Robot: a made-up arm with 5 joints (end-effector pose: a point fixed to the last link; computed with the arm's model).
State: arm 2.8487 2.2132 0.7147 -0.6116 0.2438
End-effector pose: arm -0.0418 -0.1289 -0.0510 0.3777 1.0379 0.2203
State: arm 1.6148 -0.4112 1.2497 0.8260 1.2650
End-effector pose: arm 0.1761 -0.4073 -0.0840 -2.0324 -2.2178 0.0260
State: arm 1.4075 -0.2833 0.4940 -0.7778 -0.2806
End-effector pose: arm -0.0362 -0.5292 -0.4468 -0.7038 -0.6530 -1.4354
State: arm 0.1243 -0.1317 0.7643 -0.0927 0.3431
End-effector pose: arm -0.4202 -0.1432 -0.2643 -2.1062 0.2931 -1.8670
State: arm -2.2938 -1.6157 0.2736 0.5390 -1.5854
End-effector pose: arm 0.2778 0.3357 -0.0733 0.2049 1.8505 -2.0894
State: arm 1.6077 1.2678 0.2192 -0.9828 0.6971
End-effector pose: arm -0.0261 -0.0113 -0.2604 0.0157 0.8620 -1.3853
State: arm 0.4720 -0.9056 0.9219 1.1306 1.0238
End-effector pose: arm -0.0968 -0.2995 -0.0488 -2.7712 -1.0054 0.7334
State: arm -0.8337 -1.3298 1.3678 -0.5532 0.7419
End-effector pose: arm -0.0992 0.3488 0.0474 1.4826 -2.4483 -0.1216
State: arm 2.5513 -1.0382 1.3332 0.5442 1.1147
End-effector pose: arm 0.4182 -0.2329 -0.0359 1.3084 2.4709 -0.4828
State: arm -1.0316 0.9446 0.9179 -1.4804 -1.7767
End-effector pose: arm 0.1307 -0.1823 -0.1704 -0.6985 1.8408 1.3161
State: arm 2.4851 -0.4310 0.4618 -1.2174 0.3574
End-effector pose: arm 0.2913 -0.4762 -0.4642 -0.8148 -0.6119 -0.9441
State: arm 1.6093 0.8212 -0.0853 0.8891 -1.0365
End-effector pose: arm 0.2329 -0.4184 -0.1363 -0.0183 -1.6030 -0.5770
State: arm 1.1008 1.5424 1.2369 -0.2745 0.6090
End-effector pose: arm 0.0190 -0.1671 -0.3121 -0.2480 -0.1418 -1.2975
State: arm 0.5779 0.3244 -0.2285 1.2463 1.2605
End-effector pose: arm -0.2991 -0.1138 -0.0734 1.6416 0.4431 0.9514
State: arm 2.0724 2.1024 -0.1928 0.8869 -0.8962
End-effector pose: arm 0.3121 -0.2478 -0.1854 1.0260 -0.6852 -1.2156
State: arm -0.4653 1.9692 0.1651 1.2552 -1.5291
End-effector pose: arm -0.2130 -0.1459 -0.0231 -0.9910 -2.1165 -1.6891
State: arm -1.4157 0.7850 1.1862 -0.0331 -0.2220
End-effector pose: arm -0.0470 0.0849 -0.4024 0.8138 -0.1428 2.6745
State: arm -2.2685 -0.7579 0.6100 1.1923 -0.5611
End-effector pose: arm 0.0838 0.2801 -0.1236 -0.6633 2.0068 -1.5276
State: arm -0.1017 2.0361 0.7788 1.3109 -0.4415
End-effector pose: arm -0.2277 -0.2901 0.0246 -0.9621 -2.0058 -2.0087
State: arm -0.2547 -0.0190 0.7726 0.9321 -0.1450
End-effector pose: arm -0.2989 -0.2188 -0.1292 -2.0616 -0.0917 -1.0496
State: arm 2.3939 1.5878 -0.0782 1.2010 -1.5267
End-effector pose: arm 0.3630 -0.1517 -0.0810 1.2053 -1.1530 0.1305
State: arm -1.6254 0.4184 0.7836 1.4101 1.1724
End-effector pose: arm 0.0345 0.1786 0.0077 2.0580 -1.2285 0.1090
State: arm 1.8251 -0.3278 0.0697 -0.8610 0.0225
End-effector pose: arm 0.1783 -0.5249 -0.4452 -0.4431 -0.8600 -1.4544
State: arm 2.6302 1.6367 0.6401 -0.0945 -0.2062
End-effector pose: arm 0.1277 -0.0033 -0.2456 0.7418 0.1368 -0.1852
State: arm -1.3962 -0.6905 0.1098 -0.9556 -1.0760
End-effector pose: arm -0.1148 0.3371 -0.3789 1.4471 0.2096 2.0150
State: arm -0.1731 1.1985 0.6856 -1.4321 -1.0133
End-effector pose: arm 0.2392 -0.1069 -0.1440 -1.7444 0.9946 2.1308
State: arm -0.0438 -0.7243 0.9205 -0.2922 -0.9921
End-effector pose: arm -0.4792 -0.0756 -0.3171 -1.1535 0.2194 -1.7373
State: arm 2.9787 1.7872 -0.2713 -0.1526 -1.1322
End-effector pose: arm 0.1924 0.0719 -0.1198 1.4640 0.4905 -0.8028
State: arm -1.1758 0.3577 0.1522 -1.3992 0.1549
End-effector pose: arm 0.0803 -0.0614 -0.4720 -0.3563 0.0652 1.7112
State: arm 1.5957 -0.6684 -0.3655 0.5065 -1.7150
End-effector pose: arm 0.2053 -0.4416 -0.1219 -0.5716 -1.4346 0.6472
